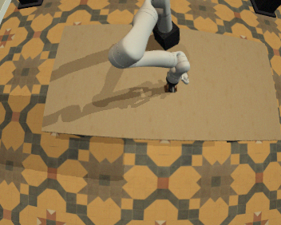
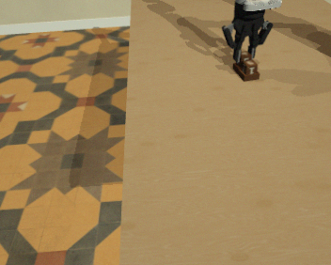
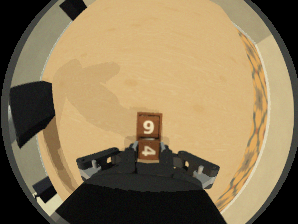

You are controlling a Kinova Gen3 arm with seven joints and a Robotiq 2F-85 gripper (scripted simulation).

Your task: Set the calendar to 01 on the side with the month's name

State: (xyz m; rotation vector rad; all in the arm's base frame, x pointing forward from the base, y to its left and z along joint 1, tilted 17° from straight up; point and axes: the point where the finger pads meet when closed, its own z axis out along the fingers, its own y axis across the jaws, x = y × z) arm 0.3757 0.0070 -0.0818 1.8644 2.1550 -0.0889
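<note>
The tray is 10 mm behind my hand, 20 mm to the left of it and 40 mm below it.
</note>
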